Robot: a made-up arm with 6 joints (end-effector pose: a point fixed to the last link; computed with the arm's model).
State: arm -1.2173 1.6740 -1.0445 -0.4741 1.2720 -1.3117
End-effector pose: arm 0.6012 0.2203 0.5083 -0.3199 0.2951 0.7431
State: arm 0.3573 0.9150 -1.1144 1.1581 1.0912 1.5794
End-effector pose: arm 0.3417 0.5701 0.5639 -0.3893 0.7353 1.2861
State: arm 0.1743 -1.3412 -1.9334 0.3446 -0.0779 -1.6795
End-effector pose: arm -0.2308 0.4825 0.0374 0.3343 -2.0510 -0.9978
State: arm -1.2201 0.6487 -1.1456 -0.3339 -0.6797 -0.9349
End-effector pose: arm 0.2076 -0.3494 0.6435 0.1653 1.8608 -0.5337
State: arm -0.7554 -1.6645 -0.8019 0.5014 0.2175 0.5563
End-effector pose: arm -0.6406 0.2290 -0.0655 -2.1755 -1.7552 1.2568
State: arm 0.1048 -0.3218 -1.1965 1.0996 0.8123 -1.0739
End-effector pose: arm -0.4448 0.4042 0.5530 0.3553 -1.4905 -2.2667
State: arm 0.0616 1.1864 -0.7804 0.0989 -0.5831 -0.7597
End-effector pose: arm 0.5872 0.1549 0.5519 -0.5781 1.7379 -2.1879
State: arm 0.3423 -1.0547 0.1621 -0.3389 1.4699 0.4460
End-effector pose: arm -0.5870 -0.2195 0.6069 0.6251 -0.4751 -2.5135
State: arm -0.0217 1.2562 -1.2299 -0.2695 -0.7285 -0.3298
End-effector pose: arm 0.5056 0.3386 0.4571 -1.7245 1.8103 -1.8803
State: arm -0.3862 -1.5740 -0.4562 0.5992 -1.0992 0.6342
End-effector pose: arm -0.6780 0.0406 -0.0980 1.1097 1.3956 -0.1262
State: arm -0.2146 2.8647 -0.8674 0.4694 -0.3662 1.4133
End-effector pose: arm 0.4376 0.3493 -0.3607 1.7031 0.6248 -0.0384
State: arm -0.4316 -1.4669 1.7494 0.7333 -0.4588 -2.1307
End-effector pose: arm 0.2000 -0.3547 -0.1889 -2.2518 -1.2446 -0.9416
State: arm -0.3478 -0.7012 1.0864 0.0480 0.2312 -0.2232
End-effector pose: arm -0.1361 -0.5980 -0.0121 0.9202 1.8208 -0.2950
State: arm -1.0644 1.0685 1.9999 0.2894 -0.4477 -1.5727
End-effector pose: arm -0.1251 -0.2588 -0.2228 -0.5495 -1.3384 0.4101
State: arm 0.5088 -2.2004 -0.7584 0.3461 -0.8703 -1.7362
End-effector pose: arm -0.4552 -0.0134 -0.2761 1.4268 -0.9589 0.9811
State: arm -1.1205 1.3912 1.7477 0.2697 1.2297 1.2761
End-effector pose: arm 0.0006 -0.4426 -0.3101 2.4782 -1.1176 -0.6212
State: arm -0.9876 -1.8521 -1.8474 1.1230 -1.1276 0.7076
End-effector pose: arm -0.1147 0.4882 0.3376 2.8257 0.6379 -0.5032
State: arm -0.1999 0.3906 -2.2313 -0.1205 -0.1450 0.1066
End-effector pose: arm -0.0845 0.4596 0.3917 -1.1785 -0.4505 -2.5498
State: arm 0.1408 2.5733 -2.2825 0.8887 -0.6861 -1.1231
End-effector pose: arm 0.2289 0.4333 0.2644 -1.1659 1.4240 -0.8118
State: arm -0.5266 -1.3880 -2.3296 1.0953 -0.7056 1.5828
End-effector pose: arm 0.0219 0.5263 0.1168 -2.1948 -1.4759 1.4123
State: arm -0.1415 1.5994 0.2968 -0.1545 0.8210 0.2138
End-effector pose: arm 0.6270 -0.4700 0.2293 2.1173 -1.6193 1.3009
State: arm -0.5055 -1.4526 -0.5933 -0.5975 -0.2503 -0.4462
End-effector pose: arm -0.6525 -0.0803 0.1676 1.1183 0.4501 -1.1667
